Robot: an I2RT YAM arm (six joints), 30 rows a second.
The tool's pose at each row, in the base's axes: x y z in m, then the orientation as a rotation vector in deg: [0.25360, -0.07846, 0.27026, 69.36, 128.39, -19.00]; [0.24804, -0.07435, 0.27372, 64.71, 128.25, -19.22]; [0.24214, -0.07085, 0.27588, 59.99, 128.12, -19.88]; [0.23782, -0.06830, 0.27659, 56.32, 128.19, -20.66]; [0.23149, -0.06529, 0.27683, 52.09, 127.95, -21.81]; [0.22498, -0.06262, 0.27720, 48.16, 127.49, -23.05]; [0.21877, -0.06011, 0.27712, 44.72, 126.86, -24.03]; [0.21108, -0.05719, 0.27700, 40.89, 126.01, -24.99]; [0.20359, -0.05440, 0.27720, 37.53, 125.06, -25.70]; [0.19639, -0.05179, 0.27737, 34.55, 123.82, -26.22]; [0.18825, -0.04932, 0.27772, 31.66, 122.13, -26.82]
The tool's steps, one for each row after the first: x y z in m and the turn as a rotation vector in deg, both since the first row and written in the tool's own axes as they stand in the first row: [0.00320, -0.00213, -0.00671, -1.67, -2.07, -2.71]; [0.00688, -0.00494, -0.01221, -3.02, -4.19, -5.63]; [0.01008, -0.00704, -0.01553, -3.82, -5.71, -8.07]; [0.01474, -0.01058, -0.01940, -4.61, -7.72, -10.87]; [0.01916, -0.01445, -0.02329, -5.24, -9.77, -13.47]; [0.02361, -0.01818, -0.02663, -5.89, -11.69, -15.66]; [0.02900, -0.02290, -0.03066, -6.71, -13.88, -18.07]; [0.03403, -0.02752, -0.03482, -7.56, -15.91, -20.12]; [0.03883, -0.03200, -0.03876, -8.47, -18.00, -21.80]; [0.04384, -0.03733, -0.04313, -9.39, -20.46, -23.31]
